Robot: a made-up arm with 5 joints. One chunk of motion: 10 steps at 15 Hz.
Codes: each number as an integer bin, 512 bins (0 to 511) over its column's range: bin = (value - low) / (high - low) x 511, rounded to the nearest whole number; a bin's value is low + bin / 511 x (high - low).
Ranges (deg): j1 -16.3..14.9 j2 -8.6..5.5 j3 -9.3..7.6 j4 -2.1..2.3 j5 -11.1..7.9
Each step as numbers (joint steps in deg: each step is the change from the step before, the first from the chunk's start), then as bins.
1 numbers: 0.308 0.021 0.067 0.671 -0.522
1 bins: 272 312 283 322 284
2 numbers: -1.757 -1.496 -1.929 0.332 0.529
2 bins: 238 257 223 282 313
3 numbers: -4.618 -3.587 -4.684 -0.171 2.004
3 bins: 191 182 140 224 352
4 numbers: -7.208 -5.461 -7.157 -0.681 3.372
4 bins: 149 114 65 165 389
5 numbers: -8.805 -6.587 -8.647 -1.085 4.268
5 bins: 123 73 20 118 413
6 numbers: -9.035 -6.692 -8.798 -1.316 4.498
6 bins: 119 69 15 91 420
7 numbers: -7.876 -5.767 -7.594 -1.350 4.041
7 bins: 138 103 52 87 407
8 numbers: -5.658 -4.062 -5.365 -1.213 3.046
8 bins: 174 164 119 103 380
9 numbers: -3.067 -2.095 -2.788 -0.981 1.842
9 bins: 217 236 197 130 348
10 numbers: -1.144 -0.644 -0.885 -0.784 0.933
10 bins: 248 288 254 153 324
